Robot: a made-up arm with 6 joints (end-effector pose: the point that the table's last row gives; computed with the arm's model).
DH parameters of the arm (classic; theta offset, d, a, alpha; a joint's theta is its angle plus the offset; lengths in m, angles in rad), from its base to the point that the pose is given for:
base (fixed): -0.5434 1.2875 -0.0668 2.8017
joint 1: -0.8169 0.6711 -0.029 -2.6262
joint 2: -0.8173 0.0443 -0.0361 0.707
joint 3: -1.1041 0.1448 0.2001 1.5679
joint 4: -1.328 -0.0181 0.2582 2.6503
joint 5: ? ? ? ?
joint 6: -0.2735 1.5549 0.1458 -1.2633
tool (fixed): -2.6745 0.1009 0 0
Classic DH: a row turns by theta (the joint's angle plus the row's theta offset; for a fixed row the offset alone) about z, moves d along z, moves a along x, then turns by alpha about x.
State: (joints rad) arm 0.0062 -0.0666 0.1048 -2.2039 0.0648 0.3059
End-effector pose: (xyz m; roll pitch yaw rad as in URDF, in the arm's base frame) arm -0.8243 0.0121 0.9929 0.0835 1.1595 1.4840
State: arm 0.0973 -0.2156 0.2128 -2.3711 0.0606 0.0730
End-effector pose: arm -0.8563 0.0519 0.9699 -0.2642 0.8541 1.1109
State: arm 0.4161 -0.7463 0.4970 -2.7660 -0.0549 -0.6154
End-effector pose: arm -0.7994 0.3477 0.8245 -0.7178 0.1244 0.5932
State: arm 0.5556 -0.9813 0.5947 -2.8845 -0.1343 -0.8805
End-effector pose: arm -0.6775 0.4853 0.7658 -0.8664 -0.0790 0.4309
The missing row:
joint 5: 0.8826 0.9723 0.113 -3.0691
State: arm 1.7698 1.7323 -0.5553 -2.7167 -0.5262 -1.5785
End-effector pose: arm -0.9655 0.0729 0.7228 -0.9750 -0.3942 1.2371
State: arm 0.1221 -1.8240 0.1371 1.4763 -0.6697 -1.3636
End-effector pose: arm -0.5028 0.6794 0.5684 -2.6435 -1.1864 1.8818
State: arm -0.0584 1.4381 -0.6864 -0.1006 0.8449 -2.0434
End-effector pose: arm -0.3297 -0.8956 0.5551 -0.5066 -0.0534 -3.1110
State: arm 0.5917 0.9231 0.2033 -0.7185 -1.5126 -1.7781
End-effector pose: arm -0.6505 -0.0102 0.1456 -2.5978 0.9023 -0.7633
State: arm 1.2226 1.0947 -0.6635 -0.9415 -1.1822 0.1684
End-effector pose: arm -0.3776 0.4362 0.2841 -2.9371 -0.0749 -2.9147
